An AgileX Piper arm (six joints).
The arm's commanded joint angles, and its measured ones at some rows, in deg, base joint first. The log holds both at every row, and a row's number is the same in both.
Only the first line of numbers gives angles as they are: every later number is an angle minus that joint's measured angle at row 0.
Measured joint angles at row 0: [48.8, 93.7, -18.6, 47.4, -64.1, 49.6]
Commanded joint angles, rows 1 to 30: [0.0, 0.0, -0.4, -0.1, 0.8, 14.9]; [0.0, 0.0, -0.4, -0.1, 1.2, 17.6]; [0.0, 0.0, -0.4, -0.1, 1.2, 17.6]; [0.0, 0.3, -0.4, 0.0, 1.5, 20.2]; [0.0, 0.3, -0.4, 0.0, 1.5, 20.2]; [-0.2, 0.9, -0.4, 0.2, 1.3, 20.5]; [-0.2, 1.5, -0.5, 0.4, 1.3, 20.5]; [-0.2, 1.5, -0.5, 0.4, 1.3, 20.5]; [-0.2, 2.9, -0.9, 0.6, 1.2, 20.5]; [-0.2, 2.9, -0.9, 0.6, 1.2, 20.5]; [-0.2, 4.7, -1.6, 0.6, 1.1, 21.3]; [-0.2, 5.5, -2.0, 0.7, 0.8, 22.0]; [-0.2, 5.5, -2.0, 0.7, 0.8, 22.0]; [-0.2, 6.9, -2.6, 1.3, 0.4, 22.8]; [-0.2, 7.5, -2.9, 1.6, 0.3, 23.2]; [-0.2, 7.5, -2.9, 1.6, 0.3, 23.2]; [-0.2, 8.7, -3.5, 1.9, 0.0, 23.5]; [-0.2, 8.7, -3.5, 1.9, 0.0, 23.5]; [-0.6, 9.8, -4.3, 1.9, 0.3, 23.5]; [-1.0, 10.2, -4.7, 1.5, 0.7, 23.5]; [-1.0, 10.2, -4.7, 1.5, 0.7, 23.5]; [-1.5, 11.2, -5.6, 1.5, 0.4, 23.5]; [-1.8, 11.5, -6.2, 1.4, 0.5, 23.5]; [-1.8, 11.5, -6.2, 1.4, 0.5, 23.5]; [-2.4, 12.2, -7.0, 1.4, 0.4, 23.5]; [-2.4, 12.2, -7.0, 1.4, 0.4, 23.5]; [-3.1, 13.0, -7.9, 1.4, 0.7, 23.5]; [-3.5, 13.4, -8.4, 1.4, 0.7, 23.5]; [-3.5, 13.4, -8.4, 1.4, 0.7, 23.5]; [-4.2, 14.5, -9.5, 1.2, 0.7, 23.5]
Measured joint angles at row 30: [-3.1, 13.5, -8.0, 1.8, 1.0, 23.0]
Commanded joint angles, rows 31 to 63: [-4.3, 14.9, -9.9, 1.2, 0.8, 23.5]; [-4.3, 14.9, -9.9, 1.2, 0.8, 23.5]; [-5.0, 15.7, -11.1, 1.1, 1.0, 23.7]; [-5.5, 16.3, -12.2, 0.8, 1.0, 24.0]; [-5.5, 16.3, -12.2, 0.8, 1.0, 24.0]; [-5.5, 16.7, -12.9, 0.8, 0.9, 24.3]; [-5.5, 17.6, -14.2, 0.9, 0.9, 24.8]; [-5.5, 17.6, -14.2, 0.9, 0.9, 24.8]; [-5.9, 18.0, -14.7, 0.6, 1.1, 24.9]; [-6.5, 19.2, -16.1, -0.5, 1.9, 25.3]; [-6.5, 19.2, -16.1, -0.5, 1.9, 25.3]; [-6.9, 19.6, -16.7, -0.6, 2.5, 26.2]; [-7.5, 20.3, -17.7, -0.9, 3.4, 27.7]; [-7.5, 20.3, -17.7, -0.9, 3.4, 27.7]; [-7.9, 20.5, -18.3, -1.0, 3.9, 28.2]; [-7.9, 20.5, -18.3, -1.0, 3.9, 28.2]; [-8.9, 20.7, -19.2, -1.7, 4.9, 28.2]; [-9.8, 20.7, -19.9, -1.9, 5.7, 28.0]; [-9.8, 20.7, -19.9, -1.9, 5.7, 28.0]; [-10.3, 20.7, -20.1, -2.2, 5.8, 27.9]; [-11.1, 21.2, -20.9, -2.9, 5.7, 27.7]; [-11.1, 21.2, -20.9, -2.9, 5.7, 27.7]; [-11.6, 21.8, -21.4, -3.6, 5.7, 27.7]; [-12.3, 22.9, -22.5, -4.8, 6.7, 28.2]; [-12.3, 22.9, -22.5, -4.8, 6.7, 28.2]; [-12.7, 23.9, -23.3, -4.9, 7.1, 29.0]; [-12.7, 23.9, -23.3, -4.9, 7.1, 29.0]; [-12.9, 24.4, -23.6, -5.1, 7.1, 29.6]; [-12.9, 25.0, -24.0, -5.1, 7.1, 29.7]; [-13.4, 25.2, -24.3, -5.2, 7.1, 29.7]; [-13.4, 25.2, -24.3, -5.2, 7.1, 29.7]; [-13.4, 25.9, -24.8, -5.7, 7.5, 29.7]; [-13.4, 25.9, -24.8, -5.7, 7.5, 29.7]
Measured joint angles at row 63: [-12.9, 25.2, -23.7, -4.6, 7.3, 29.4]
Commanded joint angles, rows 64 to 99: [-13.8, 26.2, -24.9, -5.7, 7.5, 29.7]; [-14.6, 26.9, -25.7, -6.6, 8.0, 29.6]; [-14.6, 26.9, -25.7, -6.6, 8.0, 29.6]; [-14.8, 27.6, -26.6, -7.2, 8.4, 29.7]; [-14.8, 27.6, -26.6, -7.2, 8.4, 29.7]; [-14.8, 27.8, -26.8, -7.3, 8.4, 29.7]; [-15.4, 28.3, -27.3, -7.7, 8.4, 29.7]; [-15.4, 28.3, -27.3, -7.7, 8.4, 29.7]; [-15.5, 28.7, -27.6, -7.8, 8.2, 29.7]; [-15.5, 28.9, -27.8, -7.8, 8.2, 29.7]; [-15.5, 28.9, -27.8, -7.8, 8.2, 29.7]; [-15.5, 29.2, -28.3, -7.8, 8.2, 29.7]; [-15.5, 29.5, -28.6, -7.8, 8.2, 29.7]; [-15.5, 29.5, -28.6, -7.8, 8.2, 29.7]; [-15.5, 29.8, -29.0, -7.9, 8.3, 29.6]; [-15.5, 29.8, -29.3, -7.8, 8.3, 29.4]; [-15.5, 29.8, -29.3, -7.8, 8.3, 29.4]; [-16.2, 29.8, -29.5, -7.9, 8.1, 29.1]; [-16.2, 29.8, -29.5, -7.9, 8.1, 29.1]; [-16.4, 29.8, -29.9, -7.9, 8.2, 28.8]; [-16.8, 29.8, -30.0, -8.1, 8.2, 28.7]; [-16.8, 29.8, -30.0, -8.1, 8.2, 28.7]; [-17.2, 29.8, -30.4, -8.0, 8.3, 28.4]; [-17.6, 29.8, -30.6, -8.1, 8.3, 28.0]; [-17.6, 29.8, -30.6, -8.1, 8.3, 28.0]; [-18.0, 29.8, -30.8, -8.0, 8.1, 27.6]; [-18.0, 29.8, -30.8, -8.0, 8.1, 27.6]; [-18.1, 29.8, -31.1, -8.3, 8.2, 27.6]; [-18.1, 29.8, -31.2, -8.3, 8.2, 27.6]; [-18.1, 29.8, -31.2, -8.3, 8.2, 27.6]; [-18.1, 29.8, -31.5, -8.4, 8.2, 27.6]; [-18.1, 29.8, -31.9, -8.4, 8.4, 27.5]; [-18.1, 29.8, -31.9, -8.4, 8.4, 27.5]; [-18.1, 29.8, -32.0, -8.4, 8.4, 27.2]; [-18.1, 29.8, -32.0, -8.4, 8.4, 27.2]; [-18.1, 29.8, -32.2, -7.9, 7.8, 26.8]
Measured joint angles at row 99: [-17.7, 30.1, -30.7, -7.6, 10.1, 28.3]
